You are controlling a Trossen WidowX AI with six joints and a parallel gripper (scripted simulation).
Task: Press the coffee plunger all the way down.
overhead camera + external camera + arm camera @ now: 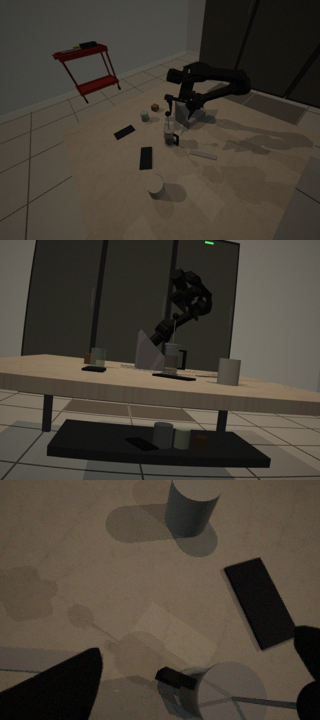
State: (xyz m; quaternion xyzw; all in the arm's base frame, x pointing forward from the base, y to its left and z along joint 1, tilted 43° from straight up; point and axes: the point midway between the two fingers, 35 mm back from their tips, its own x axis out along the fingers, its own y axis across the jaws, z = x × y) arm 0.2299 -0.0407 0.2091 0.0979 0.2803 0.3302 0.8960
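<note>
My gripper tip is now 10 mm short of the glass coffee press, 60 mm to the left of it and 140 mm above it. The rest, counted from my gripper tip: flat grey bar 60 mm behind, 140 mm to the left, 260 mm below.
</note>
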